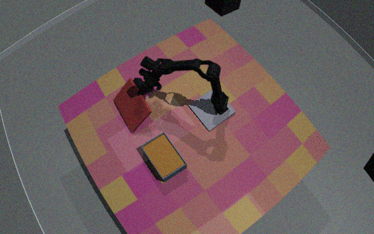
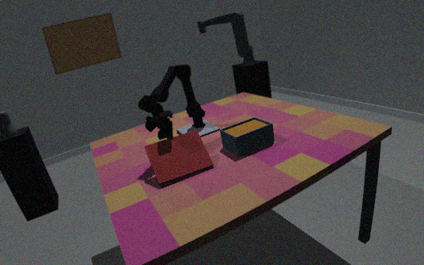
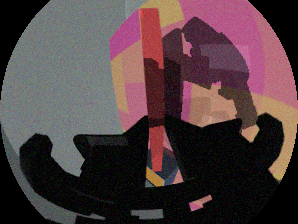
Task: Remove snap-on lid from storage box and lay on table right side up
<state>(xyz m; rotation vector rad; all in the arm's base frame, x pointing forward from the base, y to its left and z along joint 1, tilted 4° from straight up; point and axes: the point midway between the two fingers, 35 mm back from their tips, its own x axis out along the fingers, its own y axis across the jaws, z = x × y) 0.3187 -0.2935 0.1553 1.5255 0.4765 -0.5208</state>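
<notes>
My gripper tip is now 6 cm short of the red lid, 1 cm to the left of it and 5 cm above it. The rest, counted from my gripper tip: dark blue storage box: 8 cm ahead, 35 cm to the left, 8 cm below.
</notes>
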